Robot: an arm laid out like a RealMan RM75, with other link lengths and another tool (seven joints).
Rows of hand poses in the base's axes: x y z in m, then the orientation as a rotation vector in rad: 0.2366 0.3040 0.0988 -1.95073 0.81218 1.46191; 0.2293 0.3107 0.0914 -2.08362 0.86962 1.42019; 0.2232 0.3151 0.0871 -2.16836 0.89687 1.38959; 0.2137 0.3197 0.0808 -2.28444 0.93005 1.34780; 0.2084 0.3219 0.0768 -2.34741 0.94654 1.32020; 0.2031 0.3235 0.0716 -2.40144 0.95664 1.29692; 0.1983 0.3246 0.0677 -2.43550 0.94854 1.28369; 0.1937 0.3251 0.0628 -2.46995 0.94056 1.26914; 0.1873 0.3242 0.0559 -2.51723 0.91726 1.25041; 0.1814 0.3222 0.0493 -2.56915 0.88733 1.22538
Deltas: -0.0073 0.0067 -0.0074 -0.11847 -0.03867 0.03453; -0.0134 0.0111 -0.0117 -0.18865 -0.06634 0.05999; -0.0229 0.0157 -0.0180 -0.28316 -0.10228 0.09833; -0.0282 0.0179 -0.0220 -0.33365 -0.12393 0.11849; -0.0335 0.0195 -0.0272 -0.37494 -0.14257 0.13788; -0.0383 0.0206 -0.0311 -0.39298 -0.15731 0.15592; -0.0429 0.0211 -0.0360 -0.41149 -0.17258 0.17374; -0.0493 0.0202 -0.0429 -0.43044 -0.19588 0.20321; -0.0552 0.0182 -0.0495 -0.44941 -0.22484 0.23573
